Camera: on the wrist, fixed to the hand. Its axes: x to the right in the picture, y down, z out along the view.
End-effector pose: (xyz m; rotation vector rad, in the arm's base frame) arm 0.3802 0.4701 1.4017 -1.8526 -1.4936 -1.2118
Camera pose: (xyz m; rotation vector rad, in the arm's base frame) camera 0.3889 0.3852 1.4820 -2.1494 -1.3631 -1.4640
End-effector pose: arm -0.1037 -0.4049 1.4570 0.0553 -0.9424 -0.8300
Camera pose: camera 0.0088 -0.4190 1.4274 -0.2813 -0.8639 -0.9596
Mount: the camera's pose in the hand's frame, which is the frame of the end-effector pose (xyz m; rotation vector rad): 0.0235 0.0469 -0.1048 -0.3352 -0.0779 0.0281
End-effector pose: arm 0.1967 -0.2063 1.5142 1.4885 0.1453 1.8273
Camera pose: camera 0.0816 -0.1870 1.5245 1.3254 -0.2118 1.7132
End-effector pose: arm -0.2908 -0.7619 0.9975 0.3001 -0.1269 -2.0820
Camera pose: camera -0.2352 -0.8025 0.9027 0.0132 0.1698 -2.0463
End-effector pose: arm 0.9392 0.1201 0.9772 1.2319 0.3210 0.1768
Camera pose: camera 0.9282 0.2364 0.9871 0.9092 0.1966 0.1976
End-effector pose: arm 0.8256 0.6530 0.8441 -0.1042 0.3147 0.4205
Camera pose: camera 0.7972 0.6875 0.7357 -0.4102 0.1668 0.5014
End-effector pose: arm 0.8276 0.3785 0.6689 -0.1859 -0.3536 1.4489
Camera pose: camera 0.8219 0.4166 0.5582 -0.4065 -0.6599 1.4200
